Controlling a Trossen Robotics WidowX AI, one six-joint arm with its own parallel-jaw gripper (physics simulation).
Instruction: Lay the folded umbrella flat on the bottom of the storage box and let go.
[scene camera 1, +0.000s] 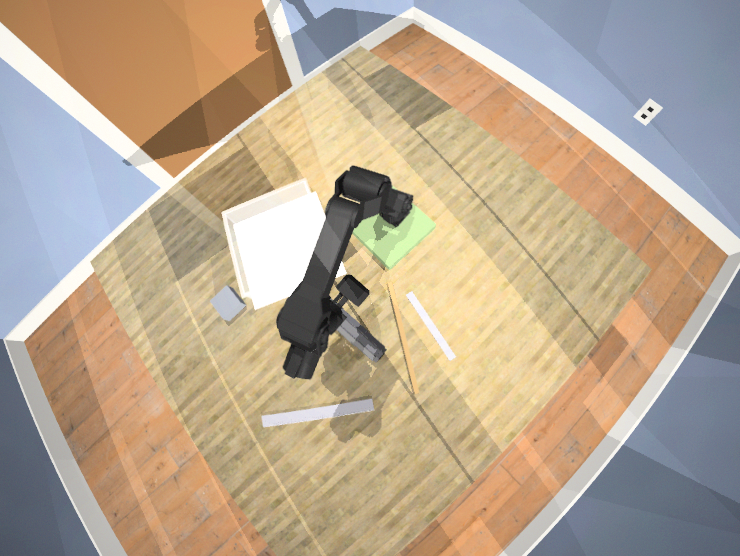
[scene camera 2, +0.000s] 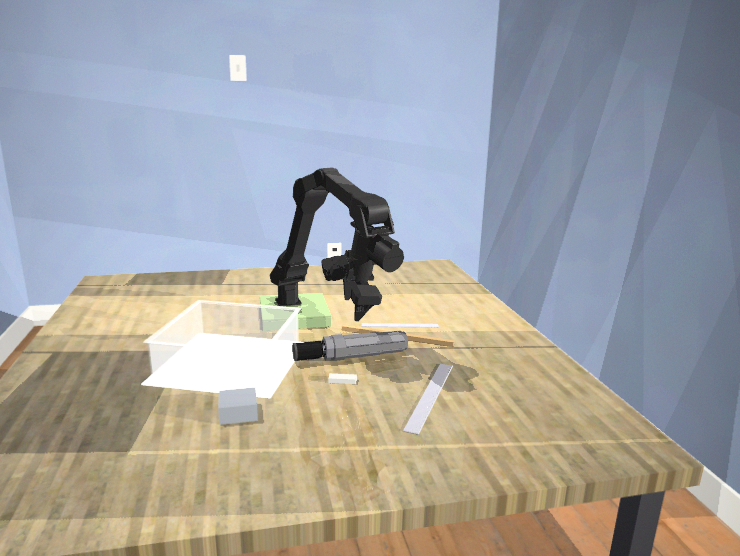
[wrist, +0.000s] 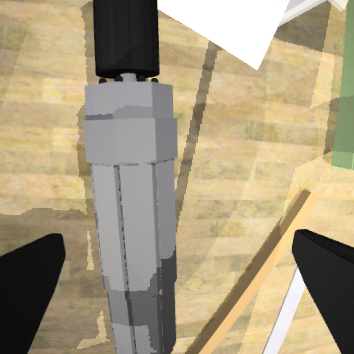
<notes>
My gripper (scene camera 2: 351, 310) is open, with nothing in its grasp. Also in view: a folded umbrella (scene camera 2: 337, 347). A storage box (scene camera 2: 223, 345) and a thin wooden stick (wrist: 306, 200) rest on the table.
The folded umbrella is seen too in scene camera 1 (scene camera 1: 352, 330) and in the wrist view (wrist: 130, 135). The storage box also shows in scene camera 1 (scene camera 1: 271, 238) and in the wrist view (wrist: 249, 27). My gripper also shows in scene camera 1 (scene camera 1: 339, 313) and in the wrist view (wrist: 179, 243).
</notes>
